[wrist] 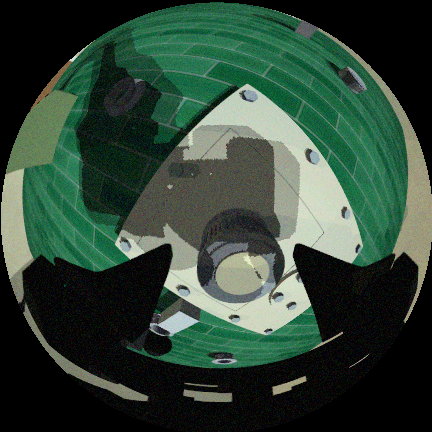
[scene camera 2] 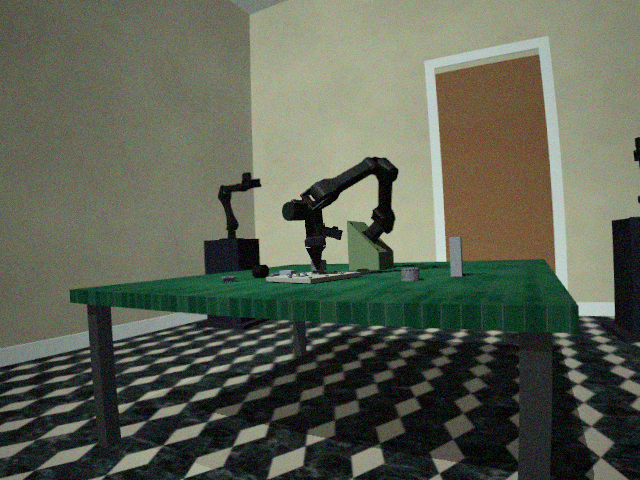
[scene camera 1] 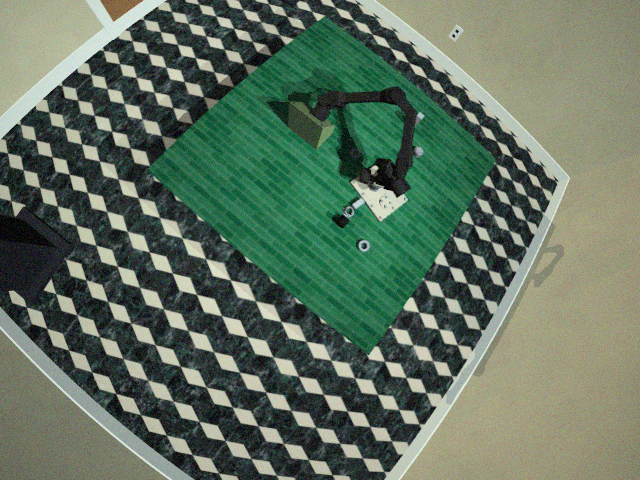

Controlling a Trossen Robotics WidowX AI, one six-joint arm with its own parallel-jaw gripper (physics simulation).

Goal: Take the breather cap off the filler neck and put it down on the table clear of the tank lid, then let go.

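The breather cap, a grey ribbed cylinder with a pale round top, stands upright on the off-white tank lid. The filler neck does not show apart from the cap. My gripper is open and low over the lid, pointing down. In the wrist view its two black fingers stand on either side of the cap, with gaps between them and it. In scene camera 1 the arm mostly hides the cap.
On the green table are a silver block, a black ball, a ring, a shadowed ring, a ribbed cylinder, an upright grey block and a green wedge.
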